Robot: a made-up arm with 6 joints.
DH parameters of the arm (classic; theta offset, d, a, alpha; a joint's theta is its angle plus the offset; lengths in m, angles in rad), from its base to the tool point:
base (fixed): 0 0 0 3.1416
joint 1: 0 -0.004 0.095 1.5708
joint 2: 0 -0.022 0.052 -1.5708
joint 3: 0 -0.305 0.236 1.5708
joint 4: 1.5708 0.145 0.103 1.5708
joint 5: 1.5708 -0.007 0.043 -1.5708
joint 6: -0.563 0 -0.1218 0
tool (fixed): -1.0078 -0.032 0 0
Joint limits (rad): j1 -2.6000..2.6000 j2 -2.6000..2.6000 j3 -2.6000..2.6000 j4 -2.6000..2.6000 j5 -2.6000..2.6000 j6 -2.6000..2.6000
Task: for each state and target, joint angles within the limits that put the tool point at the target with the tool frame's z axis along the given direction. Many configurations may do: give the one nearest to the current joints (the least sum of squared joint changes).
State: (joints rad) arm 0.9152 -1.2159 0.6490 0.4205 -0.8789 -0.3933
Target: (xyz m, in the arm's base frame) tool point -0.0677 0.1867 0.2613 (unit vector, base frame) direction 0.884 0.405 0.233
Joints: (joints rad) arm 0.9869 -1.4141 0.3574 0.7256 -1.7201 -0.2732
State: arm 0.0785 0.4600 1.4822 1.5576 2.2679 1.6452
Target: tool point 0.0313 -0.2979 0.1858 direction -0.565 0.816 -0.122
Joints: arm 0.4117 -0.1955 2.2418 1.2201 1.4414 1.7129
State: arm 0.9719 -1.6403 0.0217 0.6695 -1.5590 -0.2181
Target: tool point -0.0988 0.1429 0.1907 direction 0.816 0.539 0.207
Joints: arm 0.6464 -1.5469 0.3558 0.3564 -1.9213 -0.6069
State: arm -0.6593 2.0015 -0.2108 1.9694 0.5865 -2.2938
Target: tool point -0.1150 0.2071 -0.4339 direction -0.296 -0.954 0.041
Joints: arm -0.4999 2.6000 0.1620 2.0965 0.6320 -2.5923
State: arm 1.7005 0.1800 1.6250 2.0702 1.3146 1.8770
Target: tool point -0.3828 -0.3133 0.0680 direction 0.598 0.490 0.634
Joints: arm 2.1066 0.8931 1.9671 2.5113 1.3606 1.7933
